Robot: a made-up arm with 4 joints. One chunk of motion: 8 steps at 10 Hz.
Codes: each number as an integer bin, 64 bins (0 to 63) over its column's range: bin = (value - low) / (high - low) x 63, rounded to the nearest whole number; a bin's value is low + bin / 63 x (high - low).
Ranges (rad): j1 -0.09..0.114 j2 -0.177..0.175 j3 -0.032..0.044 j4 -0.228..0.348
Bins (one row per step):
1: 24 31 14 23
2: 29 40 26 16
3: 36 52 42 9
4: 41 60 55 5
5: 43 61 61 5
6: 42 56 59 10
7: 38 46 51 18
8: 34 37 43 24
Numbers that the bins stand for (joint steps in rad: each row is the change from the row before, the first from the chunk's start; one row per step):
1: -0.01229 -0.00379 -0.01511 -0.01771
2: 0.00390 0.04649 -0.00063 -0.08171
3: 0.02657 0.11354 0.01867 -0.14571
4: 0.04276 0.15824 0.03435 -0.18229
5: 0.04924 0.16383 0.04159 -0.18229
6: 0.04600 0.13589 0.03917 -0.13657
7: 0.03305 0.08002 0.02952 -0.06343
8: 0.02010 0.02973 0.01987 -0.00857

